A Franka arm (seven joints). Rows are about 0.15 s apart.
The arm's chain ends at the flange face. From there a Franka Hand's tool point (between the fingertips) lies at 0.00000 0.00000 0.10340 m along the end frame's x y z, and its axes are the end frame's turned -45 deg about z.
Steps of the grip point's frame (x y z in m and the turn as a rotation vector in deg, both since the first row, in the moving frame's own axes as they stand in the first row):
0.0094, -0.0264, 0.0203, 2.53, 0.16, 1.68
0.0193, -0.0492, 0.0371, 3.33, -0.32, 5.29
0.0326, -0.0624, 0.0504, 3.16, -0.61, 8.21
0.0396, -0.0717, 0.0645, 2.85, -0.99, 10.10
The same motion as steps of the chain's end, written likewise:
-0.0090, -0.0218, 0.0204, 1.90, -1.68, 1.68
-0.0167, -0.0444, 0.0373, 2.13, -2.58, 5.29
-0.0165, -0.0636, 0.0506, 1.80, -2.67, 8.21
-0.0180, -0.0759, 0.0646, 1.32, -2.72, 10.10

